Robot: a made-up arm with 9 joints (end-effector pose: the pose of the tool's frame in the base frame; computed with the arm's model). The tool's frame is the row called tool.
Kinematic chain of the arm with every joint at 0, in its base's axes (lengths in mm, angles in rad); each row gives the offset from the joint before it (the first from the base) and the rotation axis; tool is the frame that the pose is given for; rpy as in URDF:
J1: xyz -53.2 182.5 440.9 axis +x
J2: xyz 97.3 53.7 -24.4 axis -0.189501 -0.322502 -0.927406
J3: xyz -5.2 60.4 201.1 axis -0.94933 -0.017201 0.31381
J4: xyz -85.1 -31 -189.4 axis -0.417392 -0.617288 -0.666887
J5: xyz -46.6 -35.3 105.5 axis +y
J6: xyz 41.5 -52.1 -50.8 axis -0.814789 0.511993 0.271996
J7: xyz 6.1 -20.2 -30 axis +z
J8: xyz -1 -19.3 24.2 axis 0.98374 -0.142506 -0.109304
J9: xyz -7.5 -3.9 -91 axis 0.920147 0.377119 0.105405
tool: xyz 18.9 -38 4.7 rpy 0 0 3.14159
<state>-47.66 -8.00 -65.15 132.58 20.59 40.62 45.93 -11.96 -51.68</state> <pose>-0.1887 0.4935 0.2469 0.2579 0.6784 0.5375 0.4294</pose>
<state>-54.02 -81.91 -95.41 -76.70 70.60 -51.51 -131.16 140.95 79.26</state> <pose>-0.2475 0.3521 0.3629 -0.0393 -0.4132 0.6465 0.6401</pose>
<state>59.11 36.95 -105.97 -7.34 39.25 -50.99 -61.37 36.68 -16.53</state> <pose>0.1476 0.2780 0.8716 0.5218 -0.6911 -0.4390 0.2396</pose>
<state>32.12 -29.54 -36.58 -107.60 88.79 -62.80 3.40 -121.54 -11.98</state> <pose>-0.0041 0.4131 0.3693 0.4251 -0.0918 -0.0381 0.8997</pose>
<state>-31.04 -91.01 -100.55 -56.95 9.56 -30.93 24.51 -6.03 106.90</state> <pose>-0.1924 0.4402 0.6867 0.2966 -0.7276 -0.6039 0.1340</pose>
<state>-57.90 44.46 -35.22 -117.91 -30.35 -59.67 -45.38 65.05 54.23</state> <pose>0.2589 0.3340 0.2555 -0.0913 -0.9722 -0.0400 0.2120</pose>
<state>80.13 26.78 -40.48 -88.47 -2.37 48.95 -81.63 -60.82 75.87</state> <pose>0.0784 0.3345 0.4852 -0.4165 0.7197 -0.5294 0.1684</pose>
